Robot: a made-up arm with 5 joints.
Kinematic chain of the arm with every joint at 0, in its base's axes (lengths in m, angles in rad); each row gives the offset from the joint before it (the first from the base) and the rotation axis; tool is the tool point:
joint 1: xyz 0 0 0.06 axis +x
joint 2: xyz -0.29 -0.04 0 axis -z
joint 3: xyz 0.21 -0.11 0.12 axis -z
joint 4: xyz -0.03 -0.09 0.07 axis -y
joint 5: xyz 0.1 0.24 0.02 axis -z
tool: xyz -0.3 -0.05 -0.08
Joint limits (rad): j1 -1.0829..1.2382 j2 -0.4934..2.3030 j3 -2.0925..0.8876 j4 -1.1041..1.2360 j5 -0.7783..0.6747
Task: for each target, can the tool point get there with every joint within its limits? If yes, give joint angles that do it. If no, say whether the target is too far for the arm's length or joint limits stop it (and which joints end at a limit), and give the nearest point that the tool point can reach.
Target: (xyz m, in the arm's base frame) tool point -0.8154 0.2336 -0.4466
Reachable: no: joint limits stop it (at a limit: joint 1, joint 2, joint 3, joint 5) | nearest point -0.6306 0.1912 -0.0737 | short by 0.418 m
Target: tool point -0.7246 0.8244 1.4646
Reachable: no: too far | nearest point -0.4676 0.1301 0.5509 | short by 1.176 m
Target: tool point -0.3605 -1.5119 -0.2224
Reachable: no: too far | nearest point -0.3134 -0.5346 -0.0399 | short by 0.995 m
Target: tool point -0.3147 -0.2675 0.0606
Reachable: yes | joints 0.1317 0.6752 -0.7975 0.7004 -0.3256
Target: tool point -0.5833 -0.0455 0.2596
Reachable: yes | joints 0.0332 1.3809 -1.3348 -0.3498 0.3892
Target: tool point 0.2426 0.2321 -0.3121
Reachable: no: joint limits stop it (at a limit: joint 2, joint 3, joint 4, joint 5) | nearest point 0.0361 0.1318 -0.1513 | short by 0.280 m
